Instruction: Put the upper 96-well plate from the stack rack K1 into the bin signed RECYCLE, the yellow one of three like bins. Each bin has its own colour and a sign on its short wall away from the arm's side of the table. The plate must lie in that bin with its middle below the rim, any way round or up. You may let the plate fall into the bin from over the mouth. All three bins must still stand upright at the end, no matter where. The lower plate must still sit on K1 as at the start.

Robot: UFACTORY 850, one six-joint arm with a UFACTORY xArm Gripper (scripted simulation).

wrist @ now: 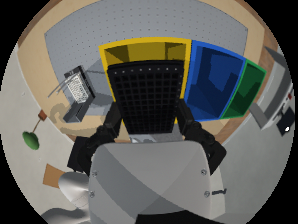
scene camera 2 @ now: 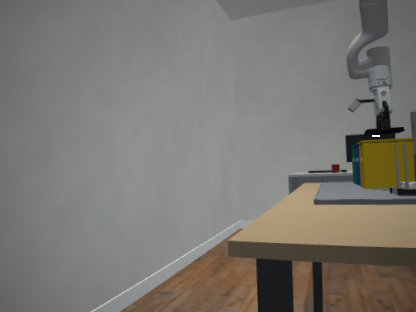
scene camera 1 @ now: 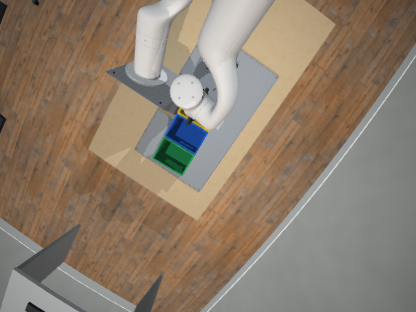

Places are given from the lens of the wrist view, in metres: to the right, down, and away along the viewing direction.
yellow bin (wrist: 137,49): -0.03, -0.20, 0.25
black 96-well plate (wrist: 154,109): 0.01, -0.01, 0.13
green bin (wrist: 248,86): 0.32, -0.08, 0.17
blue bin (wrist: 214,75): 0.19, -0.10, 0.21
The marked spots on the black 96-well plate and the blue bin are 0.22 m apart.
